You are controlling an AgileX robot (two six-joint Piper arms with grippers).
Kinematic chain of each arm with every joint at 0, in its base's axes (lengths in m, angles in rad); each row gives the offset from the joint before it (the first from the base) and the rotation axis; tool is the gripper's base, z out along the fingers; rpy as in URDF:
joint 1: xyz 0 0 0.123 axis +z
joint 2: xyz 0 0 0 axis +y
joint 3: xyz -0.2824 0 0.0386 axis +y
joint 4: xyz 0.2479 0 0.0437 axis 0.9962 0 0.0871
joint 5: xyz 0 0 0 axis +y
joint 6: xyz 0.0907 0 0.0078 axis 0.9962 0 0.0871
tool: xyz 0 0 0 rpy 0 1.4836 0
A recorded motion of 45 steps. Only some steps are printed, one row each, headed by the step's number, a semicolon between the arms.
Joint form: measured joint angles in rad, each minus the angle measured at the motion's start. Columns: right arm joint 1, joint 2, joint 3, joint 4, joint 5, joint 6; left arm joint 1, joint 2, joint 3, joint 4, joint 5, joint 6.
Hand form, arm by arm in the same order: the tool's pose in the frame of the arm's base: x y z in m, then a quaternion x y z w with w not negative. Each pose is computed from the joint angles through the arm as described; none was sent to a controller.
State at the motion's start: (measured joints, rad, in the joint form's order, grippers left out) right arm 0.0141 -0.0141 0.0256 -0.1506 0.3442 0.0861; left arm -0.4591 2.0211 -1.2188 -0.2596 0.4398 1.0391
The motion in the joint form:
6: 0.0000 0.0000 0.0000 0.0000 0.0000 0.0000; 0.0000 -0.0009 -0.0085 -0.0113 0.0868 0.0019
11: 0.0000 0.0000 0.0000 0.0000 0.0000 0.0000; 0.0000 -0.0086 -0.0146 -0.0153 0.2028 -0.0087
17: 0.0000 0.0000 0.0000 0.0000 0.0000 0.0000; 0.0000 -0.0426 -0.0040 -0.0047 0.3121 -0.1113
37: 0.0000 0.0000 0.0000 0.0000 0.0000 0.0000; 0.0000 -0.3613 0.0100 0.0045 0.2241 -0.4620
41: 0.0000 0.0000 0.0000 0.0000 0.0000 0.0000; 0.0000 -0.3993 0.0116 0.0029 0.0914 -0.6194
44: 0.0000 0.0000 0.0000 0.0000 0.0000 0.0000; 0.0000 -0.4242 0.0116 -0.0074 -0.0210 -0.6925
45: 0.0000 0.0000 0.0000 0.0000 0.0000 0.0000; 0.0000 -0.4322 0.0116 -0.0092 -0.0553 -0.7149
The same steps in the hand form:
6: 0.0532 -0.0039 0.1745 -0.01237 0.79410 -0.03277 0.60678; 0.3475 -0.1855 0.1300 0.58995 0.78525 -0.03504 0.18472
11: 0.0532 -0.0039 0.1745 -0.01237 0.79410 -0.03277 0.60678; 0.3387 -0.1840 0.1318 0.59374 0.79051 -0.05773 0.13865
17: 0.0532 -0.0039 0.1745 -0.01237 0.79410 -0.03277 0.60678; 0.3269 -0.1797 0.1404 0.56323 0.81721 -0.07703 0.09495
37: 0.0532 -0.0039 0.1745 -0.01237 0.79410 -0.03277 0.60678; 0.3104 -0.1693 0.2558 0.40763 0.86751 -0.08651 0.27162
41: 0.0532 -0.0039 0.1745 -0.01237 0.79410 -0.03277 0.60678; 0.3151 -0.1689 0.2756 0.32228 0.87564 -0.10604 0.34373
44: 0.0532 -0.0039 0.1745 -0.01237 0.79410 -0.03277 0.60678; 0.3189 -0.1686 0.2916 0.27262 0.86544 -0.12223 0.40219
45: 0.0532 -0.0039 0.1745 -0.01237 0.79410 -0.03277 0.60678; 0.3197 -0.1682 0.2968 0.25774 0.86089 -0.12749 0.41974

